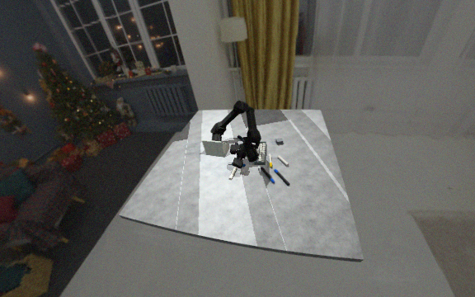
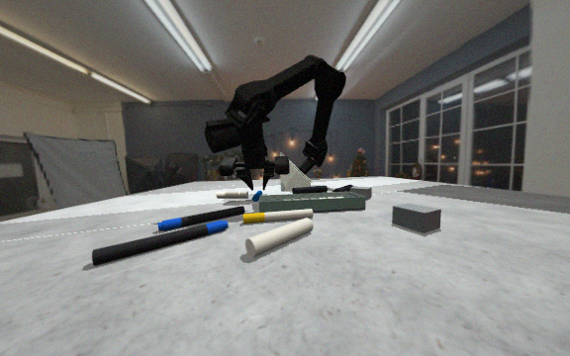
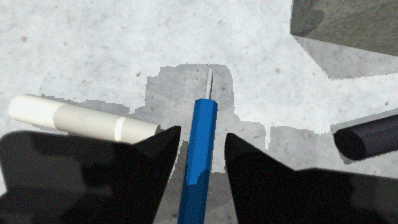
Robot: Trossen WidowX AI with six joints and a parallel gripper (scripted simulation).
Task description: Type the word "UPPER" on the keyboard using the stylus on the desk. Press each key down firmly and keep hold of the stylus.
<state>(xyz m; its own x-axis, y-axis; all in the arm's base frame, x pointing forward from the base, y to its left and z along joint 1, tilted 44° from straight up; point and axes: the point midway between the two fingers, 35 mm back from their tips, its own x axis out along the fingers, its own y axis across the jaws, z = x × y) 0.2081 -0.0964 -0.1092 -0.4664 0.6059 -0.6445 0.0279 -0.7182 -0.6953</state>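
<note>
Now: the blue stylus 20 mm below my gripper tip and 10 mm behind it. Round my gripper tip: thin metal tip (50 mm behind, 20 mm below); grey block (280 mm to the left, 270 mm ahead, 10 mm below).
</note>
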